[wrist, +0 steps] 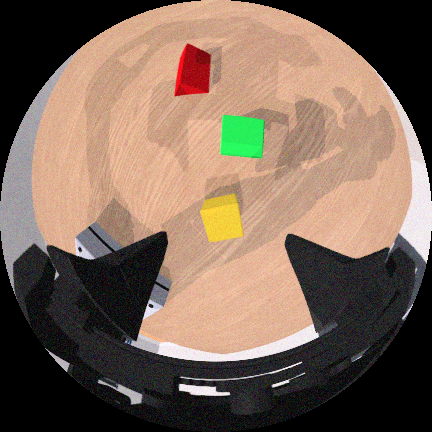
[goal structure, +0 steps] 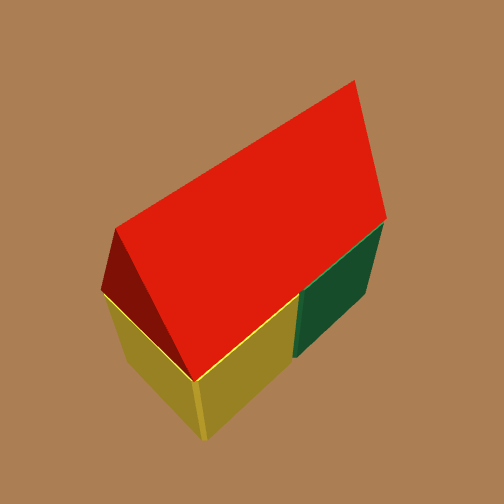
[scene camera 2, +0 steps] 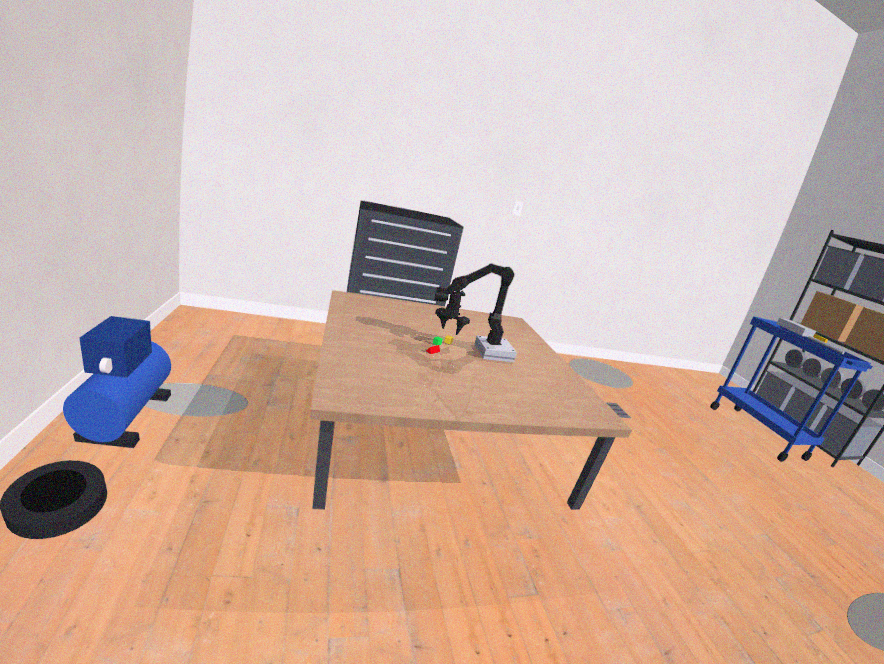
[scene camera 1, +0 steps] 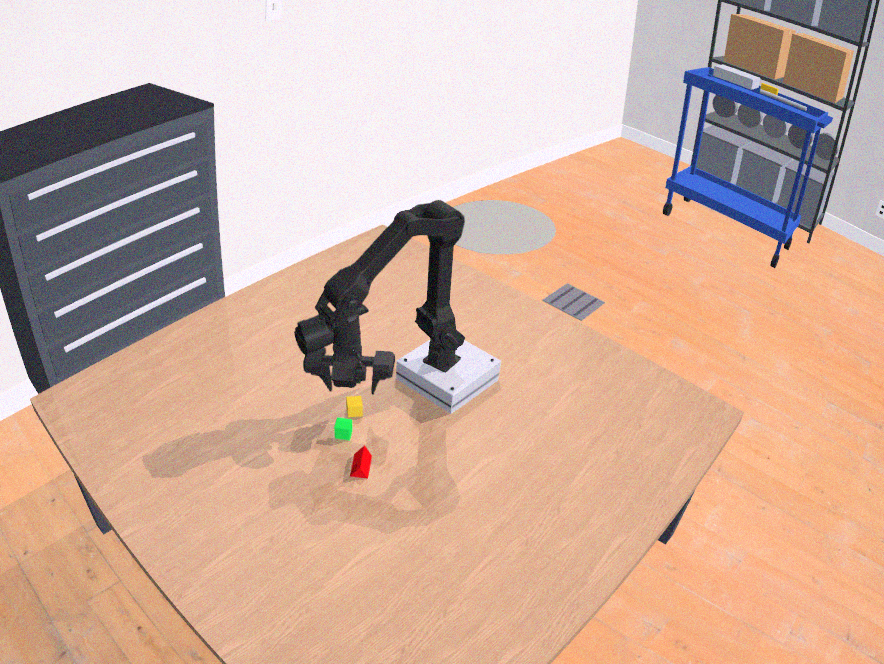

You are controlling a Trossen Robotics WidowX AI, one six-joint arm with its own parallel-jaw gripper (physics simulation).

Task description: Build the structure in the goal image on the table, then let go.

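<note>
A yellow cube sits on the table, nearest the arm's base of the three blocks. A green cube sits close to it, with a small gap between them. A red triangular prism lies apart from the green cube, on the side away from the yellow one. My gripper is open and empty, above the table. In the wrist view the yellow cube shows between and slightly beyond the fingertips.
The arm's white base plate stands on the wooden table, close beside the blocks. A dark drawer cabinet stands behind the table. A blue cart stands off on the floor.
</note>
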